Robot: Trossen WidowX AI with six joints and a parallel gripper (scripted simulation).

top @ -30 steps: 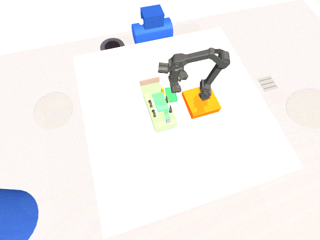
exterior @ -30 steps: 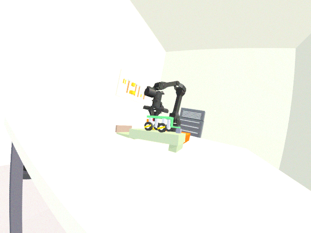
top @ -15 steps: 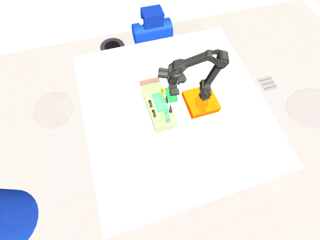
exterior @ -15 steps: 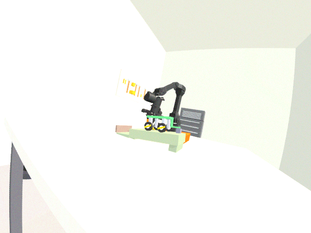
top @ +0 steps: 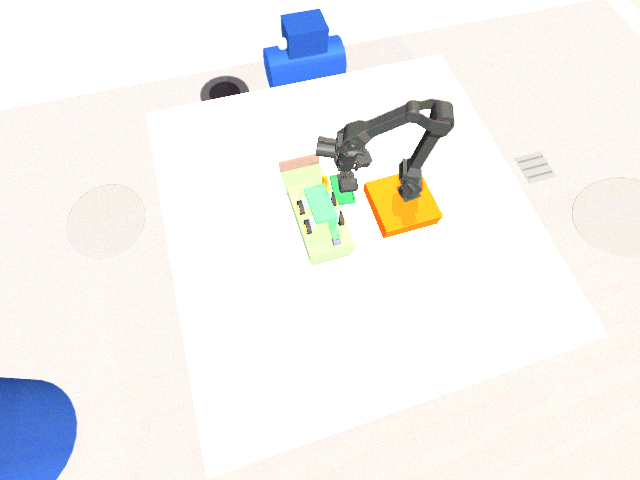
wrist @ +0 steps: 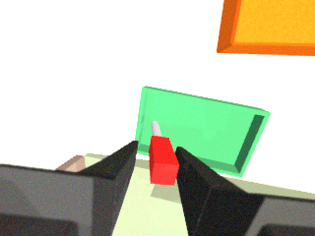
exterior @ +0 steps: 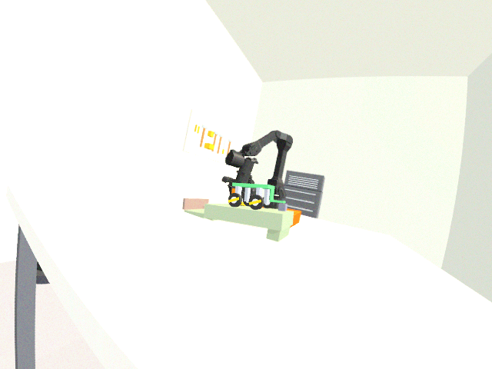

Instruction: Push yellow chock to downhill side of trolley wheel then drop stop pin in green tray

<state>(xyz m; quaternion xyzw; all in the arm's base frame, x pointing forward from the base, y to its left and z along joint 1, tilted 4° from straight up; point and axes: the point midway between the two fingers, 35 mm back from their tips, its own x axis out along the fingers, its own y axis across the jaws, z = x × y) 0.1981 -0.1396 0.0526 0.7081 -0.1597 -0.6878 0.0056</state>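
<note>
Now: the green tray 30 mm to the left of my gripper tip and 60 mm below it. Also, from my gripper tip: yellow chock 80 mm ahead, 50 mm to the left, 30 mm above; brown block 110 mm ahead, 120 mm to the right, 30 mm below; red-headed stop pin 10 mm below.
</note>
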